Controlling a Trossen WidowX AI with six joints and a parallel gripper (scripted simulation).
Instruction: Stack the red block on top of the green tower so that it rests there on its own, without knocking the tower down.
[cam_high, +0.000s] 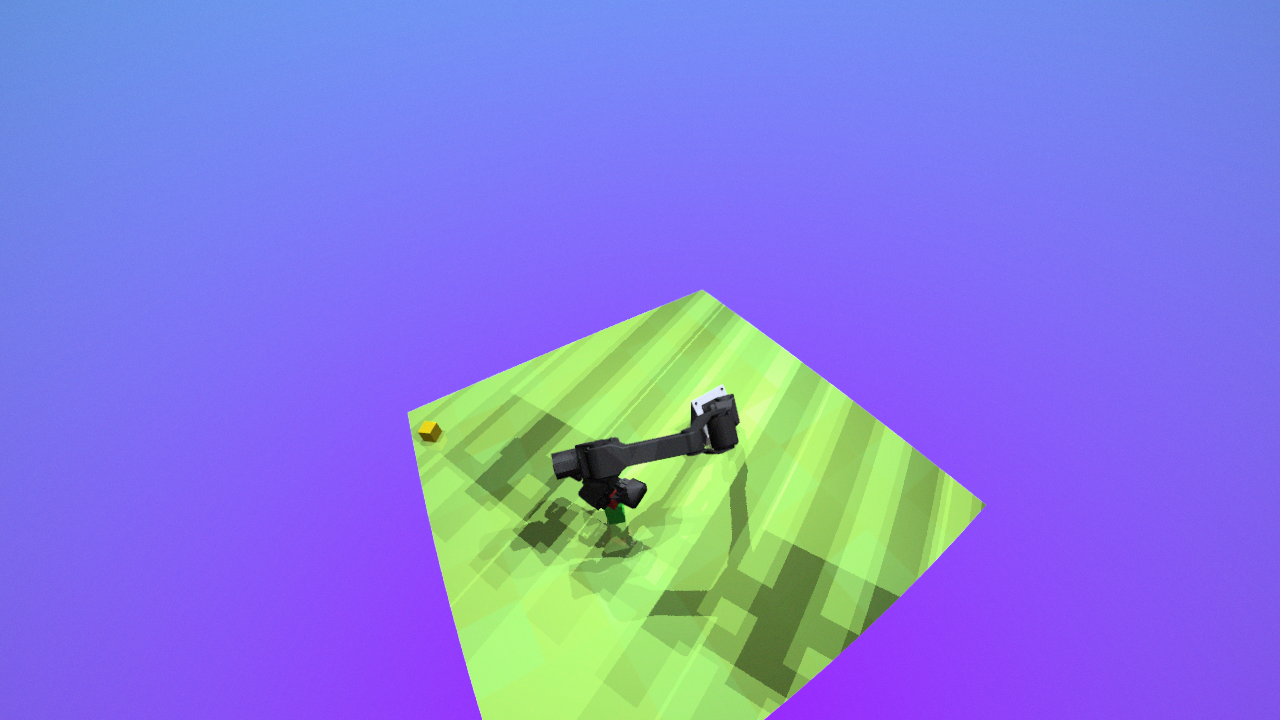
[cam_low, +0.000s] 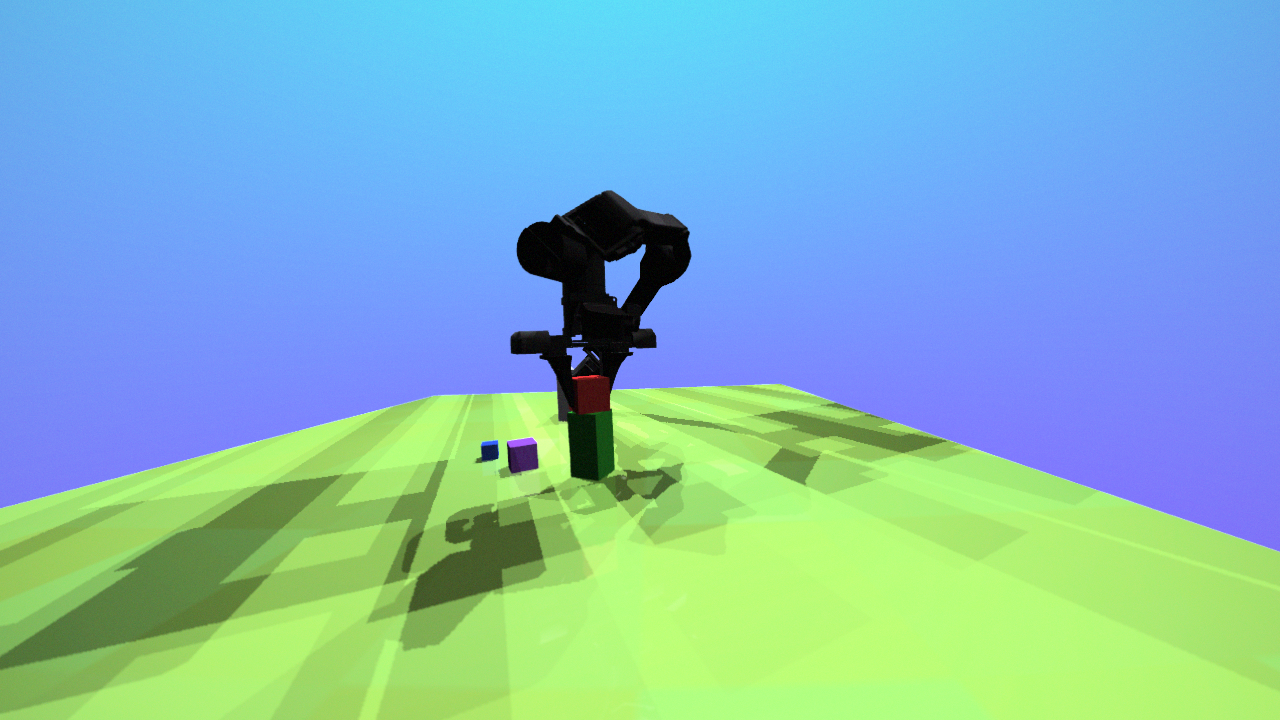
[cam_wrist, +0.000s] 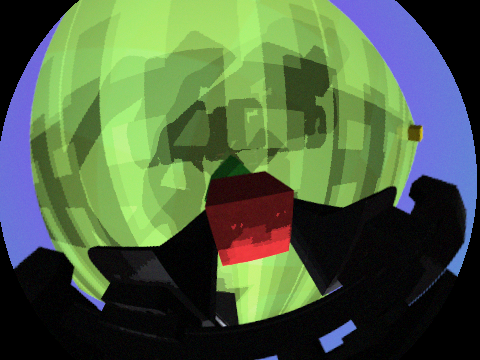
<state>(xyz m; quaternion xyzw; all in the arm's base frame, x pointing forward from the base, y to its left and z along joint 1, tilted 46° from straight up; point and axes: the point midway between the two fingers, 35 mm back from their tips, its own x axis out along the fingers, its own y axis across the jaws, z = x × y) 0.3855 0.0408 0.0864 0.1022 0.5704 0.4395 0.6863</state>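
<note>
My gripper tip is now 2 cm below the red block. The rest, counted from my gripper tip: purple block 3 cm behind, 11 cm to the right, 8 cm below; blue block 8 cm behind, 18 cm to the right, 8 cm below; yellow block 40 cm ahead, 57 cm to the right, 7 cm below.
</note>
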